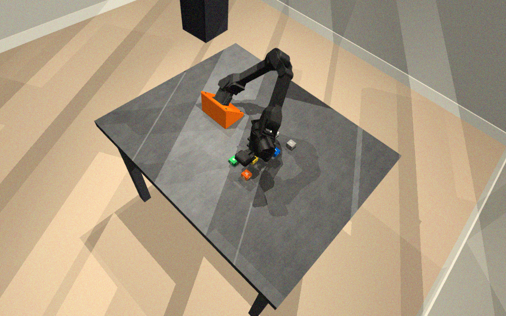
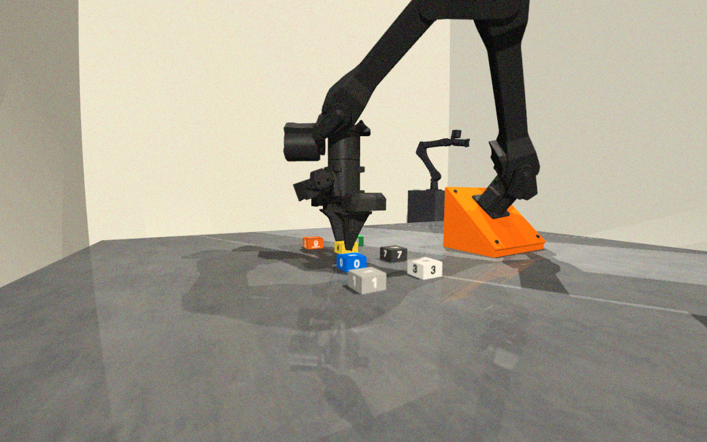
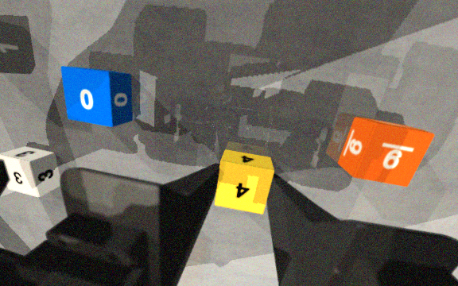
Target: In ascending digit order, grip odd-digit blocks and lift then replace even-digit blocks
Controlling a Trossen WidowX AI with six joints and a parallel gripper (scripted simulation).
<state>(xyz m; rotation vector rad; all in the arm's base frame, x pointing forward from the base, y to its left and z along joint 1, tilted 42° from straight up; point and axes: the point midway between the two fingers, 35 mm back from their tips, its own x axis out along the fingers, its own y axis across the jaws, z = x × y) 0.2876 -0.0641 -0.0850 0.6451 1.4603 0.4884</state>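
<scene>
The yellow 4 block lies right at my gripper tip. The rest, counted from my gripper tip: orange block (30 mm ahead, 80 mm to the right); then black 7 block (40 mm behind, 80 mm to the left); then green block (60 mm behind, 60 mm to the right).
</scene>
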